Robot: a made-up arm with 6 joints.
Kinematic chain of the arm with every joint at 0, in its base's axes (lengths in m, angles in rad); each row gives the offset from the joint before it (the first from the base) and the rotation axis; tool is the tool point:
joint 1: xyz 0 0 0.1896 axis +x
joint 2: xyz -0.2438 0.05 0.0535 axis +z
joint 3: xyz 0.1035 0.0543 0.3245 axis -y
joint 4: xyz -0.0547 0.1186 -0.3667 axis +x
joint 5: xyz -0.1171 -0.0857 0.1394 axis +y
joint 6: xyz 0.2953 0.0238 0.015 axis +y
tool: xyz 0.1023 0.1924 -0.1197
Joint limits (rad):
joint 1: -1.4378..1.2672
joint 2: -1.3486..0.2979
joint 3: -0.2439..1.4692
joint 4: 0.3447..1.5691
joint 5: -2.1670..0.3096
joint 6: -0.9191..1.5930
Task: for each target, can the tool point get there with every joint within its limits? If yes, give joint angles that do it. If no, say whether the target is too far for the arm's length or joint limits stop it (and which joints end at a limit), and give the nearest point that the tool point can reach.
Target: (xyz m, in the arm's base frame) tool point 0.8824 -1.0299 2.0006
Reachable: no: too far | nearest point 0.1340 -0.3708 0.8416 | short by 1.529 m
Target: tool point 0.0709 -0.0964 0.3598
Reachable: yes | joints 0.8316 -0.7405 0.3380 0.7094 -0.2420 1.3429
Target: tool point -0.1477 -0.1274 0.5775
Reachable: yes | joints -0.4896 -0.5867 1.1381 1.4647 -1.5259 0.7386
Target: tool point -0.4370 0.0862 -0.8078
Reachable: no: joint limits stop it (at a limit: joint 1, joint 3, joint 4) | nearest point -0.3316 -0.0531 -0.2060 | short by 0.627 m
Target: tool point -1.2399 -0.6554 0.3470
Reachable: no: joint limits stop it (at a limit: joint 1, joint 3, joint 5, joint 6) | nearest point -0.6952 -0.3538 0.3074 | short by 0.624 m
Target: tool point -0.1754 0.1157 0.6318
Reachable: yes | joints -0.3098 -0.9904 0.4467 0.6266 -1.3646 0.3997
